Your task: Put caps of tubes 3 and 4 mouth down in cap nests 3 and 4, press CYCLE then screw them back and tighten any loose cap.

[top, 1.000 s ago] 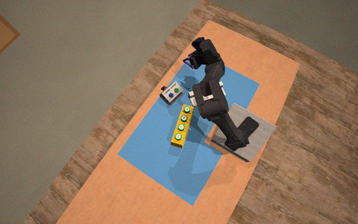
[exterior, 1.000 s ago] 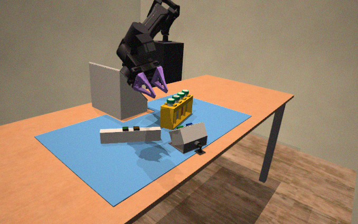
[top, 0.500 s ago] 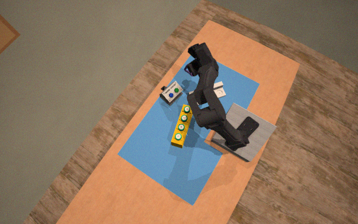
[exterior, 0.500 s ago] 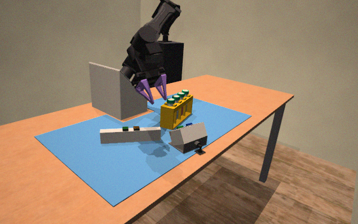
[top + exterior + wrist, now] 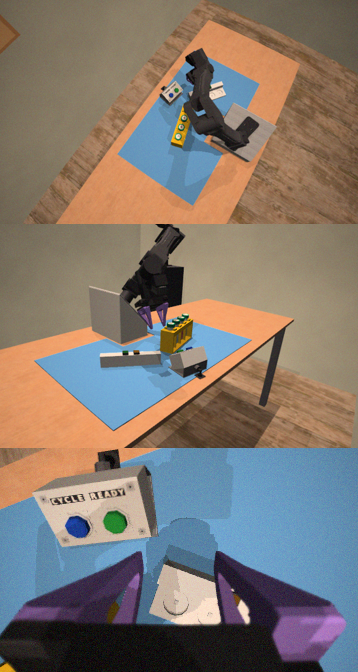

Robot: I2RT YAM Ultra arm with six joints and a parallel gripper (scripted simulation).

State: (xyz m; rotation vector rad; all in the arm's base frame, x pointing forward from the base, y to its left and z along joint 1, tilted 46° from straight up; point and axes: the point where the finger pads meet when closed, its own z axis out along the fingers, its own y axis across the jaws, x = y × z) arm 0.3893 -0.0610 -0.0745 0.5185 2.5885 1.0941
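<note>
The cap 4 lies 8 cm behind my hand, 15 cm to the left of it and 5 cm below it. The rest, counted from my hand: green key: 5 cm ahead, 7 cm to the left, 10 cm below; cap 3: 10 cm behind, 20 cm to the left, 5 cm below; blue key: 5 cm ahead, 11 cm to the left, 10 cm below.
</note>
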